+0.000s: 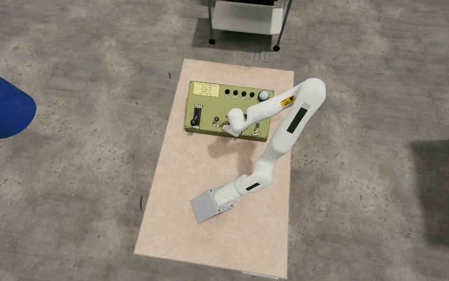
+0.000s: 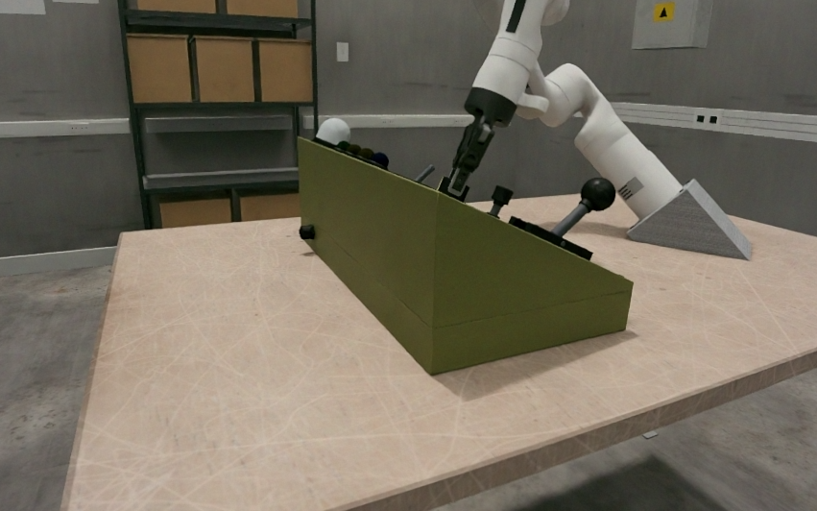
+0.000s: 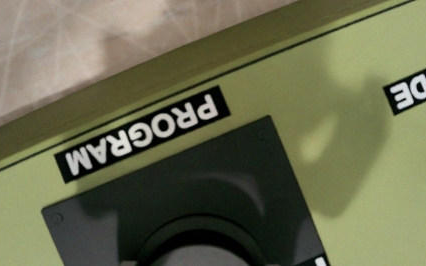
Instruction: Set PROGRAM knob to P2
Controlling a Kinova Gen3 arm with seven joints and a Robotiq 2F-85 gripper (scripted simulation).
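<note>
My gripper is now 4 cm past the thin toggle, 11 cm to the left of it and 1 cm above it. From my hand the other things lie so: black ball-topped lever: 6 cm ahead, 23 cm to the left; small black knob: 4 cm ahead, 11 cm to the left, 2 cm below.
</note>
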